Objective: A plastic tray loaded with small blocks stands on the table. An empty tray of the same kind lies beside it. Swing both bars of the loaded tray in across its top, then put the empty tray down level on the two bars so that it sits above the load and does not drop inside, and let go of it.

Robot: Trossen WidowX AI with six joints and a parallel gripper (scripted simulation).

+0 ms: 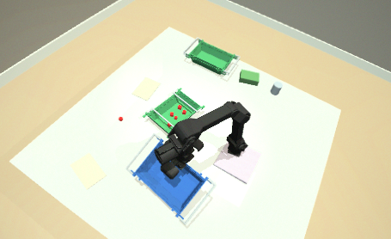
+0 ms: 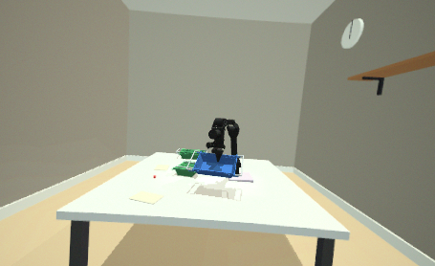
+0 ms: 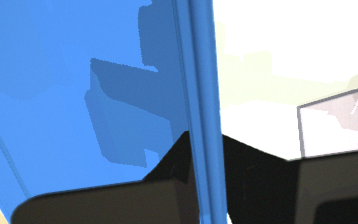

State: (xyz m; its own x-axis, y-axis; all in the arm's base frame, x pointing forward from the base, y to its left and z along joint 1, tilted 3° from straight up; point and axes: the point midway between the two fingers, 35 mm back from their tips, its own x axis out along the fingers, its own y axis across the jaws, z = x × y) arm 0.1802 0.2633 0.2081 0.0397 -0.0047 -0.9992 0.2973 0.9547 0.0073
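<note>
Right now my gripper tip is 2 cm short of the blue tray and 7 cm to the right of it. Also, from my gripper tip: green block (12 cm behind, 80 cm to the right, 16 cm below); grey cylinder (30 cm behind, 78 cm to the right, 14 cm below).
</note>
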